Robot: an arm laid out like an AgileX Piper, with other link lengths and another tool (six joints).
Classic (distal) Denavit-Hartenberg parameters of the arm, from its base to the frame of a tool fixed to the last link. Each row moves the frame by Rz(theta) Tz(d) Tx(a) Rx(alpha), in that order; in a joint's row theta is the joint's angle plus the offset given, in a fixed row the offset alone. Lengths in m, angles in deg.
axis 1: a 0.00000, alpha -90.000, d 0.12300, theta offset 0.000
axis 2: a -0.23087, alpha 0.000, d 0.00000, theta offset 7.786
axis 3: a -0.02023, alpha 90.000, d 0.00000, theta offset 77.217
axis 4: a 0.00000, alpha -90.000, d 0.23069, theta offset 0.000
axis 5: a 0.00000, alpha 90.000, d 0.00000, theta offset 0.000
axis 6: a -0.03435, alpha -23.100, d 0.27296, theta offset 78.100
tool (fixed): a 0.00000, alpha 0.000, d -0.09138, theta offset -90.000
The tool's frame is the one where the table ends.
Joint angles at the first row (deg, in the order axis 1, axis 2, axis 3, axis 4, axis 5, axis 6):
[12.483, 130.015, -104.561, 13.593, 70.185, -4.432]
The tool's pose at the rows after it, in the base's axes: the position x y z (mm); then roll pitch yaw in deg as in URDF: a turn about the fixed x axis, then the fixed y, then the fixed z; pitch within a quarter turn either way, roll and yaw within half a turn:
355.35 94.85 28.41 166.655 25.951 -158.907
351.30 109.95 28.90 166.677 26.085 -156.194
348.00 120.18 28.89 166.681 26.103 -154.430
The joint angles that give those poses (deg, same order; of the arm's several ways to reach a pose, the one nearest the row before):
[14.834, 129.183, -104.561, 13.247, 69.968, -4.432]
[17.288, 129.102, -104.559, 13.246, 69.967, -4.688]
[18.967, 129.103, -104.560, 13.246, 69.967, -4.773]

